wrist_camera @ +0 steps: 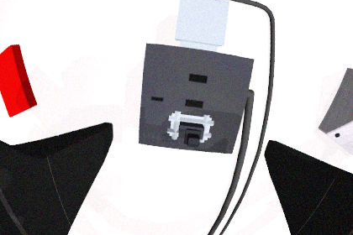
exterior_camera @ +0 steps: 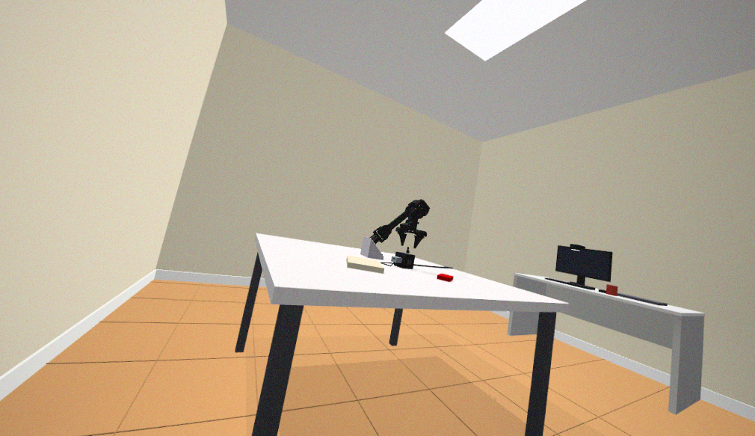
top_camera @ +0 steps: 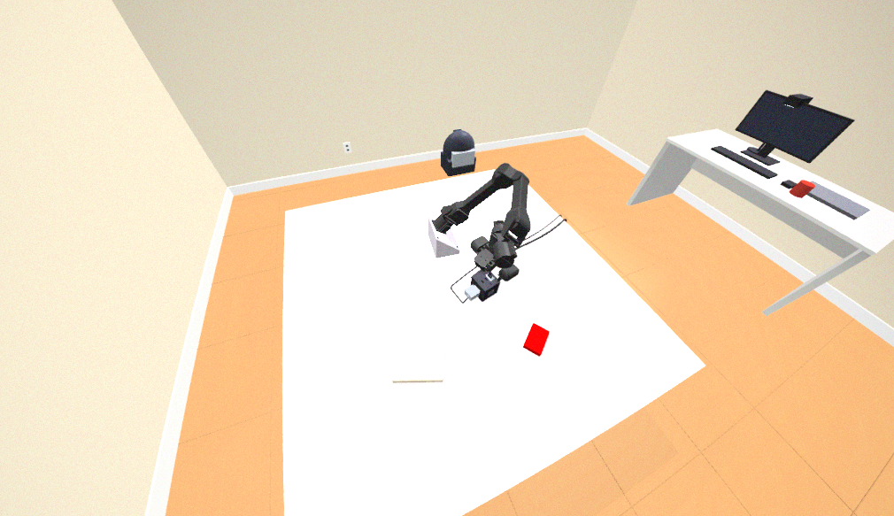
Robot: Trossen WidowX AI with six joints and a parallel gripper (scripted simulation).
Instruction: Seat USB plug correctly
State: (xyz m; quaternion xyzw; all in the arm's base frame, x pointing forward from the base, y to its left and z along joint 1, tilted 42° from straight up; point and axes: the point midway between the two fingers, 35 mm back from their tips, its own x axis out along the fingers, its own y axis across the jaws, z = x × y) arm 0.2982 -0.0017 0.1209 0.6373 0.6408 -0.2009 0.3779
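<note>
Right now the white socket frame is 1 cm to the left of my gripper tip and 4 cm below it. Also, from my gripper tip: flat tan board (12 cm ahead, 31 cm to the right, 10 cm below); red block (25 cm ahead, 7 cm to the left, 10 cm below).
</note>
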